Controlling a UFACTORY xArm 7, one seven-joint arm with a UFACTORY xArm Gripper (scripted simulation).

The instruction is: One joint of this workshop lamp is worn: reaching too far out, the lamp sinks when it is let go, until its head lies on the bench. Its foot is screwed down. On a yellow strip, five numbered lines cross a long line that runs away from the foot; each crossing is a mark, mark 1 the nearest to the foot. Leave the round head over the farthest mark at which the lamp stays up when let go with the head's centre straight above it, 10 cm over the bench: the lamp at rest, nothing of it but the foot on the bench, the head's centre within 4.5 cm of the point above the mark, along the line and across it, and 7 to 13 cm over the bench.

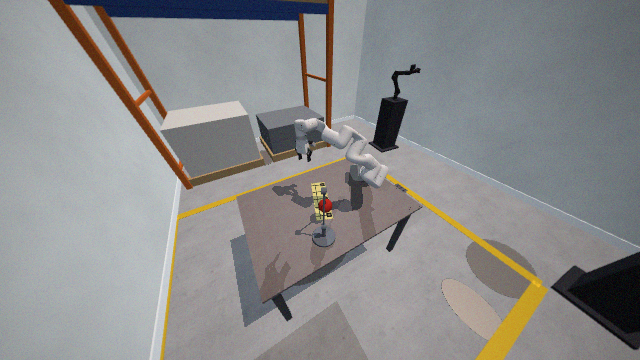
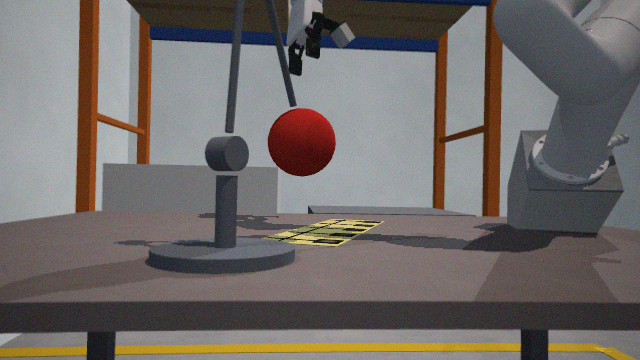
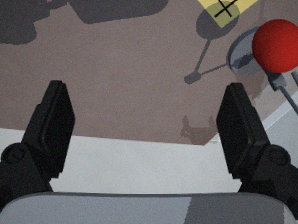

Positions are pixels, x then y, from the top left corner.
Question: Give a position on a yellow strip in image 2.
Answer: At 335,232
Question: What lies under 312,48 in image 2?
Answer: My gripper.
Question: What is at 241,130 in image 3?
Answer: My gripper.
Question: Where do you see a round grey foot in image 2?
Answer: At 225,254
